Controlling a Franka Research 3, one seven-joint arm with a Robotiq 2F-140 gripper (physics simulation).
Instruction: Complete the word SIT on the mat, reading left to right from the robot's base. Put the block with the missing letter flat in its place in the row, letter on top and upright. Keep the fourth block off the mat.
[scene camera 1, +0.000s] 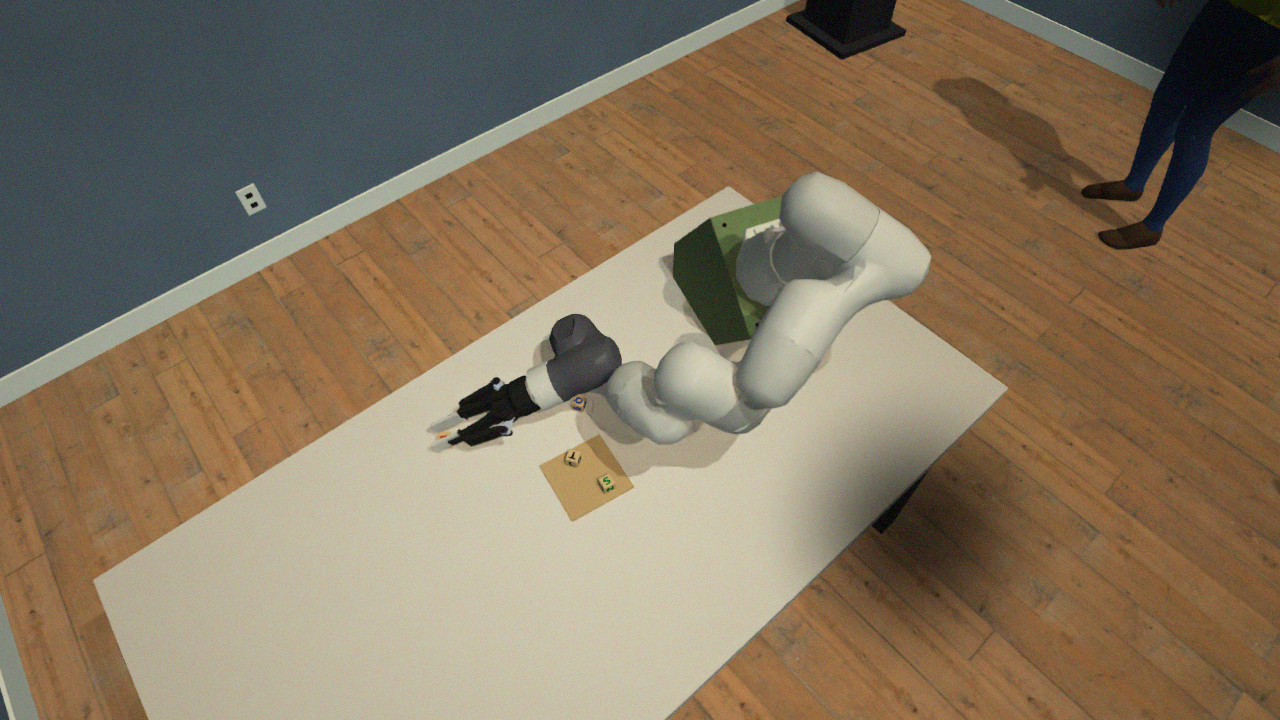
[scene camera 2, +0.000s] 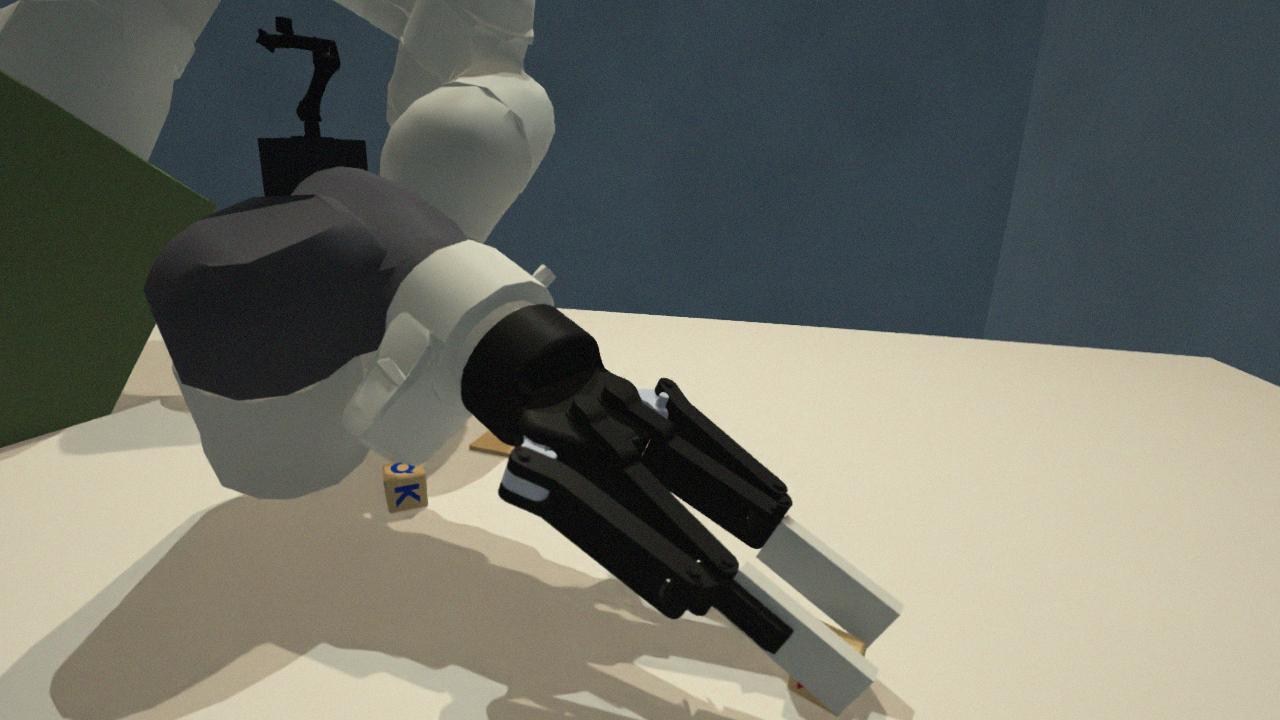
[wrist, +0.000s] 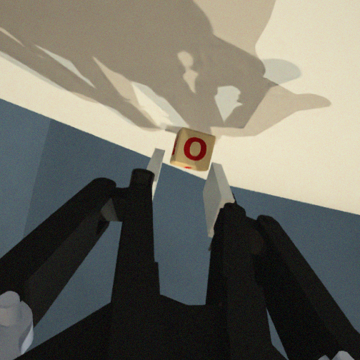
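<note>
The mat (scene camera 1: 572, 503) (scene camera 2: 488, 445) bears the S block (scene camera 1: 606, 482), green letter on top, and the T block (scene camera 1: 572, 456), dark letter on top, with a gap between them. A block with blue letters (scene camera 1: 579, 402) (scene camera 2: 405, 488) sits off the mat, partly under the wrist. My gripper (scene camera 1: 435, 436) (scene camera 2: 866, 660) (wrist: 184, 171) is tilted low over the table, its fingers partly open. A block with red letters (scene camera 1: 443, 435) (scene camera 2: 803, 688) (wrist: 194, 150) lies at the fingertips, with gaps to both fingers in the wrist view. A red O faces the wrist camera; its upper face cannot be read.
The white table (scene camera 1: 402, 573) (scene camera 2: 1029, 465) carries the green robot base (scene camera 1: 707, 277) (scene camera 2: 62, 268) at the back. The table's long edge runs near the fingers in the first scene view. The arm's forearm and wrist (scene camera 1: 586, 358) stand over the table beside the mat.
</note>
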